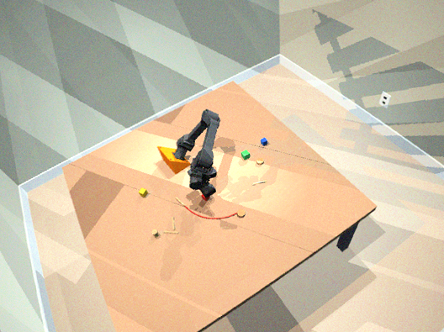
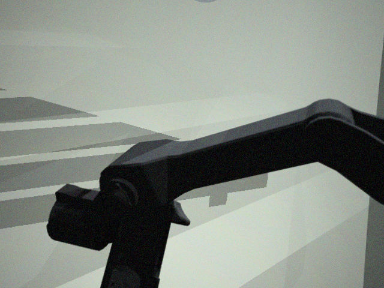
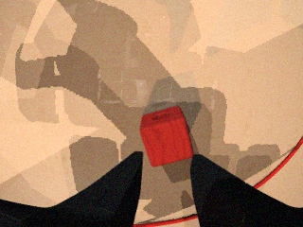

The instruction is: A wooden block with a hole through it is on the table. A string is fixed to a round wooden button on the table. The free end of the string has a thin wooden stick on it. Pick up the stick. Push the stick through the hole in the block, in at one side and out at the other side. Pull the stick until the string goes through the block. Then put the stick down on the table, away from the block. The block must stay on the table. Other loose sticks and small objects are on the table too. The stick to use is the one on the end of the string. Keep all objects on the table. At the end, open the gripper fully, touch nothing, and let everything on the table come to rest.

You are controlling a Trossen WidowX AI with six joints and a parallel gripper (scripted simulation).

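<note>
Now: the red cube 40 mm below my gripper tip and 10 mm to the right of it. The rest, counted from my gripper tip: blue cube (450 mm to the left, 140 mm behind, 40 mm below); then green cube (310 mm to the left, 110 mm behind, 40 mm below); then yellow cube (280 mm to the right, 210 mm behind, 40 mm below).
</note>
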